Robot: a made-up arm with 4 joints. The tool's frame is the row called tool.
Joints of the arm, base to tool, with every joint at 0 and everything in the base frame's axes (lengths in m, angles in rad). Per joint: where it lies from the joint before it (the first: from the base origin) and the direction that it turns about. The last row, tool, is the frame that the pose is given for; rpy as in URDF.
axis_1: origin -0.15 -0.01 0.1 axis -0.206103 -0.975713 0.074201
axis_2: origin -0.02 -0.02 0.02 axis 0 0 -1
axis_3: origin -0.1 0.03 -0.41 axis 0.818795 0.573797 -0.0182
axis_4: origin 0.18 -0.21 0.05 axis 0 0 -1
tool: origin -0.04 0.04 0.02 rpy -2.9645 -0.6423 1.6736
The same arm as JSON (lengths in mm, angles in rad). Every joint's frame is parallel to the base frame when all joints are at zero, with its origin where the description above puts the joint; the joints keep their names.
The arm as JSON. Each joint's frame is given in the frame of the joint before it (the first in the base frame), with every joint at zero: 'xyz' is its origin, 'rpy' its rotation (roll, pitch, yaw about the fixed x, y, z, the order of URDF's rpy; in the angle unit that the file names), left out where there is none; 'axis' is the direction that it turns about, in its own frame. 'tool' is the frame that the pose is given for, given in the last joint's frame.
{"units": {"length": "mm", "angle": "rad"}, "joints": [{"name": "axis_1", "type": "revolute", "origin": {"xyz": [-150.0, -10.0, 100.0]}, "axis": [-0.206103, -0.975713, 0.074201]}, {"name": "axis_2", "type": "revolute", "origin": {"xyz": [-20.0, -20.0, 20.0]}, "axis": "-z"}, {"name": "axis_3", "type": "revolute", "origin": {"xyz": [-100.0, 30.0, -410.0]}, "axis": [0.818795, 0.573797, -0.0182]}, {"name": "axis_4", "type": "revolute", "origin": {"xyz": [180.0, -210.0, 50.0]}, "axis": "-z"}], "tool": {"origin": {"xyz": [-40.0, 40.0, 20.0], "rpy": [-2.9645, -0.6423, 1.6736]}}}
